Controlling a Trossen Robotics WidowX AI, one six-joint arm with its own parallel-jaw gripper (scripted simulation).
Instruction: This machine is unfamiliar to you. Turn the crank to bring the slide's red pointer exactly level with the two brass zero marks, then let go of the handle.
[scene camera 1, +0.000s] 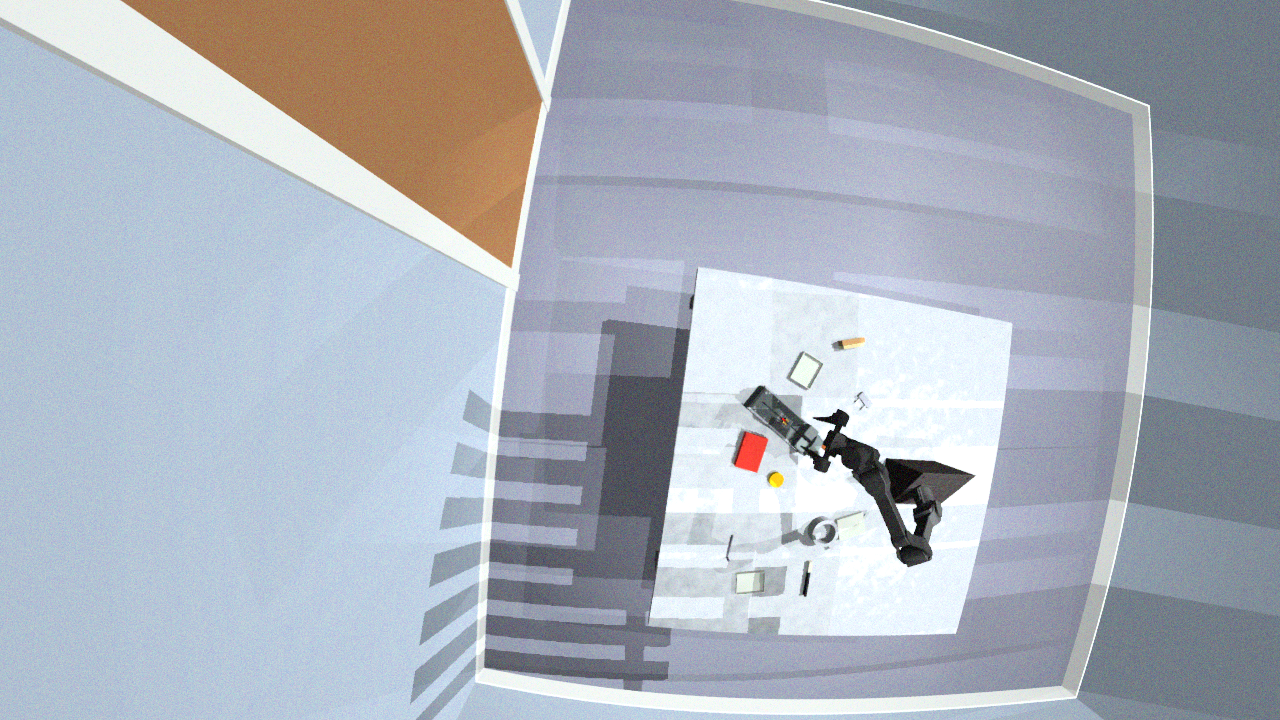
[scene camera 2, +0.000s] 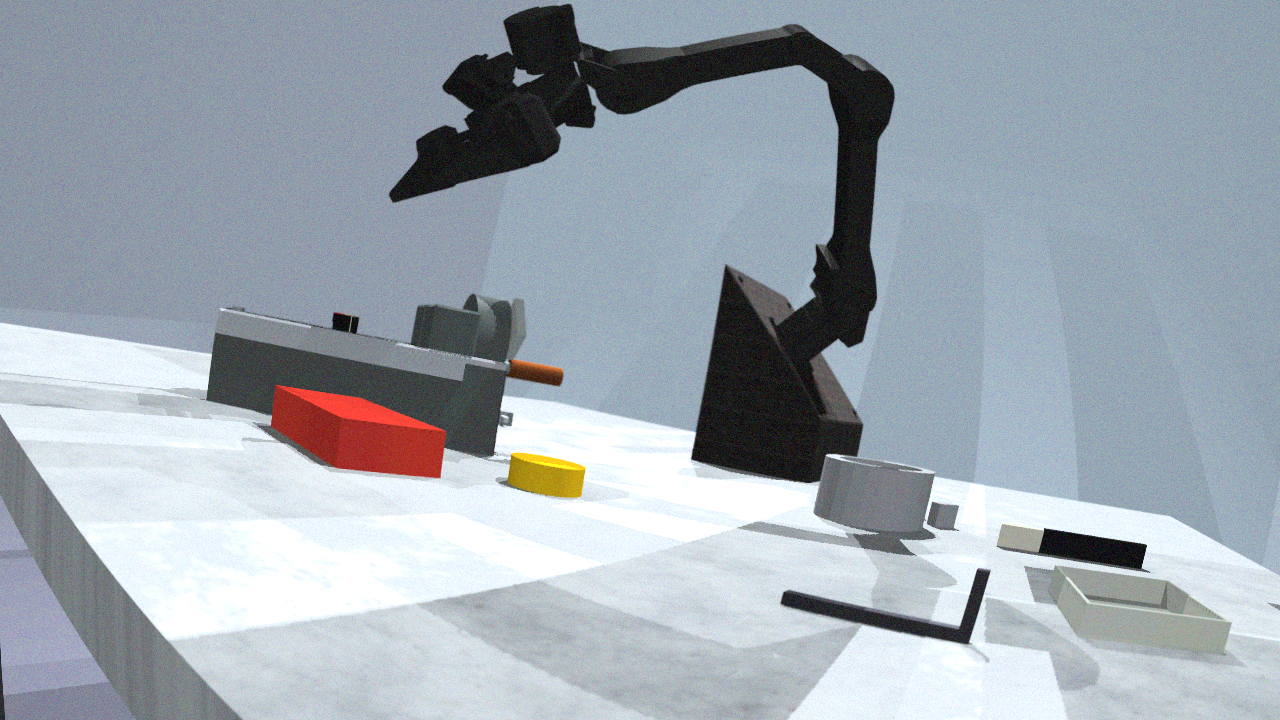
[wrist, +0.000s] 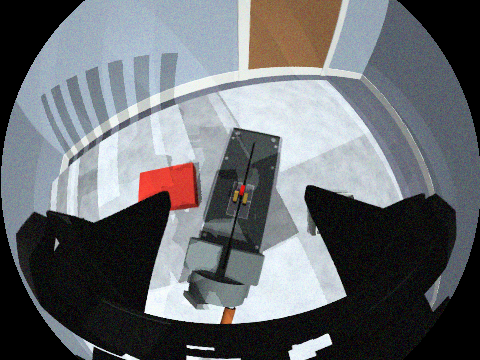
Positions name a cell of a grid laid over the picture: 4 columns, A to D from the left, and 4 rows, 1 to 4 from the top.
Scene:
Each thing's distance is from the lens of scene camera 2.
my gripper (scene camera 2: B2): 69 cm
black-and-cream bar (scene camera 2: D4): 63 cm
shallow tray (scene camera 2: D4): 37 cm
yellow disc (scene camera 2: B3): 52 cm
brown handle (scene camera 2: B3): 72 cm
The marked spots on the black-and-cream bar and the brown handle are 49 cm apart.

